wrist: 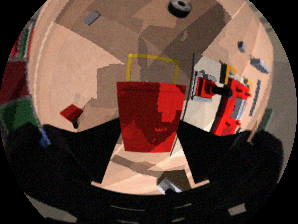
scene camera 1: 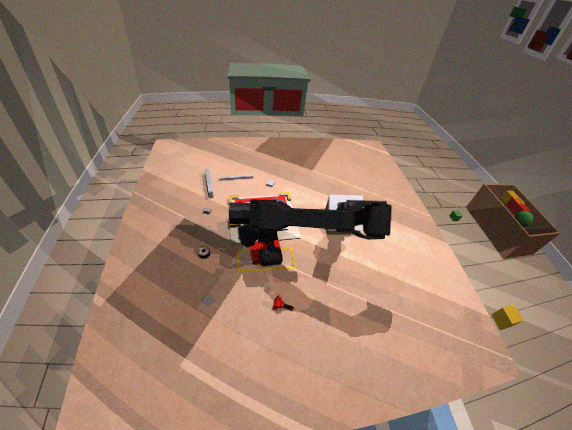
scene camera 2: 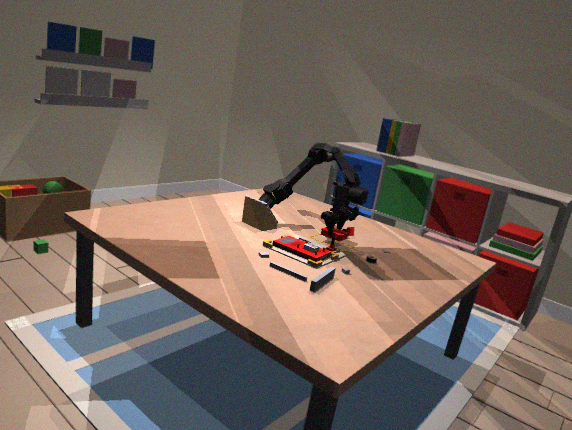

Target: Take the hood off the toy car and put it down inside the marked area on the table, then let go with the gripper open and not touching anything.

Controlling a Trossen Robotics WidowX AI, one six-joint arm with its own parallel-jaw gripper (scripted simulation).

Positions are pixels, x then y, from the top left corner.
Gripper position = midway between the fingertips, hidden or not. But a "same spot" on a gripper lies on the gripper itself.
My gripper shows in the wrist view, in scene camera 1 (pixel 265 252) and in scene camera 2. The same spot on my gripper: (scene camera 2: pixel 342 219) is (wrist: pixel 93 152).
